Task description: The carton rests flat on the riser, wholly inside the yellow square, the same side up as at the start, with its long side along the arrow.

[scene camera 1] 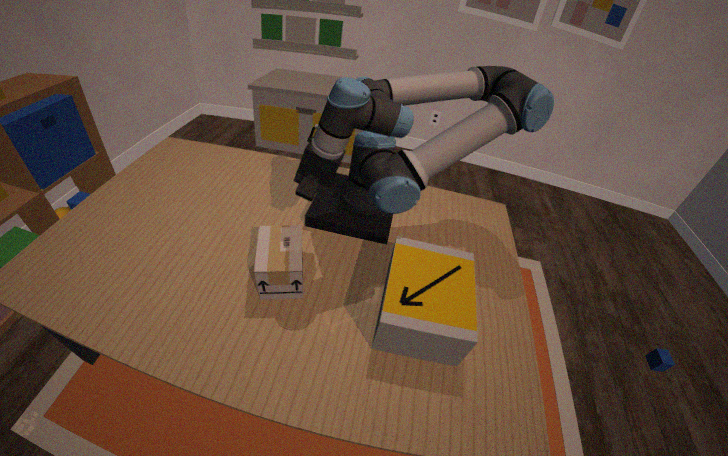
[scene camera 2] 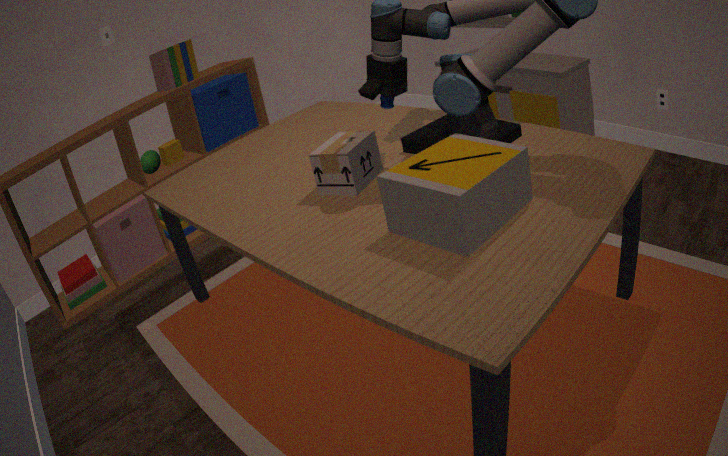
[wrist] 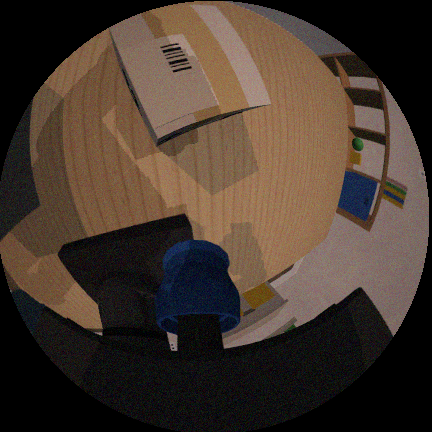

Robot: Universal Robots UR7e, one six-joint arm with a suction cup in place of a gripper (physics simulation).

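Note:
The carton [scene camera 1: 279, 260] [scene camera 2: 335, 172] [wrist: 192, 87], white with a tan tape strip and a barcode label on top, rests flat on the table beside the riser. Its printed side arrows point up. The grey riser [scene camera 1: 421, 343] [scene camera 2: 421, 214] bears a yellow square [scene camera 1: 456, 308] [scene camera 2: 459, 176] with a black diagonal arrow [scene camera 1: 430, 285] [scene camera 2: 455, 160]. The carton's long side lies at an angle to that arrow. My gripper [scene camera 2: 386, 100] [wrist: 196, 257], a blue suction cup, is open and holds nothing. It hangs above the table behind the carton, apart from it. The cup is hidden in scene camera 1.
The arm's black base [scene camera 1: 346, 217] [scene camera 2: 435, 133] stands on the table [scene camera 1: 188, 241] [scene camera 2: 268, 214], behind the gap between carton and riser. The arm's links reach over the base and behind the riser. A wooden shelf unit [scene camera 2: 123, 136] stands beyond the table's left edge.

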